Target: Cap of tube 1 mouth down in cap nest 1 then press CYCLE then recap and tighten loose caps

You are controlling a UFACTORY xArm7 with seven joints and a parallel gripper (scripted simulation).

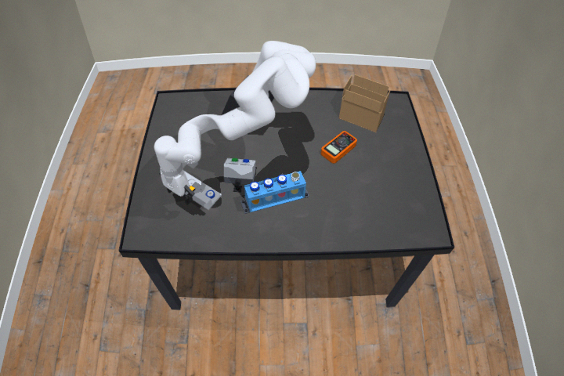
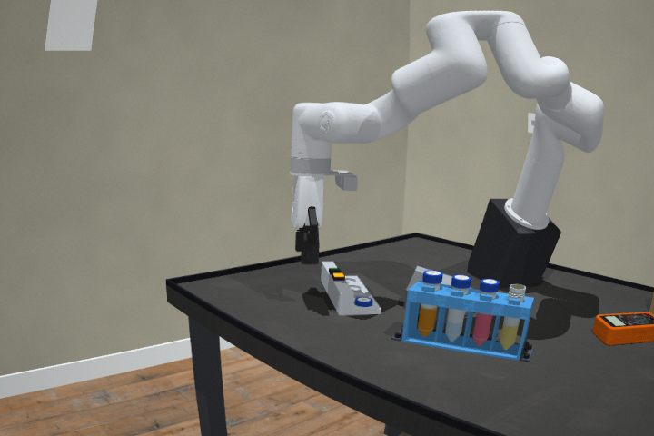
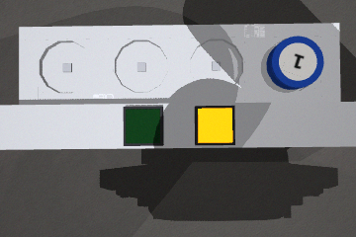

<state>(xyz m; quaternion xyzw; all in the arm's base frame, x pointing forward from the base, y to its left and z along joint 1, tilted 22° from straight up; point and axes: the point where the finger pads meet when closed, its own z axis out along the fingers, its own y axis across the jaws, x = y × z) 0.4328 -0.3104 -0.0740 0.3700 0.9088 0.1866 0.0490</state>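
My hand is 5 cm past the cap 1, 11 cm to the right of it and 9 cm above it. Round my hand: grey key housing: 14 cm behind, 23 cm to the left, 5 cm below.
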